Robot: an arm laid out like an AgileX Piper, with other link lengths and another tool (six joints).
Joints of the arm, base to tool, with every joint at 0 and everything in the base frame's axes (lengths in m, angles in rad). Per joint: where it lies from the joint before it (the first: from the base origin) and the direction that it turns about. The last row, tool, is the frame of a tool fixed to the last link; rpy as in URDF.
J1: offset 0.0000 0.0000 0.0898 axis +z
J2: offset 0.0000 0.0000 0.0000 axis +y
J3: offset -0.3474 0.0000 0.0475 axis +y
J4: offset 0.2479 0.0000 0.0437 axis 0.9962 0 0.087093
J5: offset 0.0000 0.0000 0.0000 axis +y
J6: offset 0.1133 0.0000 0.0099 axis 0.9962 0 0.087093
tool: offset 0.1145 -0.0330 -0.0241 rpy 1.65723 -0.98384 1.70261
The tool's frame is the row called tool.
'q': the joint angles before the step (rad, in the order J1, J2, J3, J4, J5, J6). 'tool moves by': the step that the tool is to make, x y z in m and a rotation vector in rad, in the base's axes. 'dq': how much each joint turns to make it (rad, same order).
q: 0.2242, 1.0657, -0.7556, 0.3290, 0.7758, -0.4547
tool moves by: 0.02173, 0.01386, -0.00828, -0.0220, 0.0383, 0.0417
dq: 0.0451, 0.1090, -0.0462, -0.0102, -0.0212, -0.0007
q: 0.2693, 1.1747, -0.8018, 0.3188, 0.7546, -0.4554
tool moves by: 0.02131, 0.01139, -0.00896, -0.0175, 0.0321, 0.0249
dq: 0.0250, 0.1000, -0.0478, -0.0045, -0.0165, -0.0041
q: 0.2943, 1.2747, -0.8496, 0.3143, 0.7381, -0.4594
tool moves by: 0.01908, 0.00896, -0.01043, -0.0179, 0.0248, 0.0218
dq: 0.0150, 0.0874, -0.0405, -0.0023, -0.0161, -0.0124
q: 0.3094, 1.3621, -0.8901, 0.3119, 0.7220, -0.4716
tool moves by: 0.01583, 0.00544, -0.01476, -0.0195, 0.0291, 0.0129
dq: 0.0059, 0.0811, -0.0271, -0.0016, -0.0185, -0.0133
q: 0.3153, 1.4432, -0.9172, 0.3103, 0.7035, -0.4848
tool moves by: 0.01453, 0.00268, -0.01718, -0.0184, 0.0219, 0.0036
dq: 0.0004, 0.0744, -0.0146, -0.0009, -0.0323, -0.0130
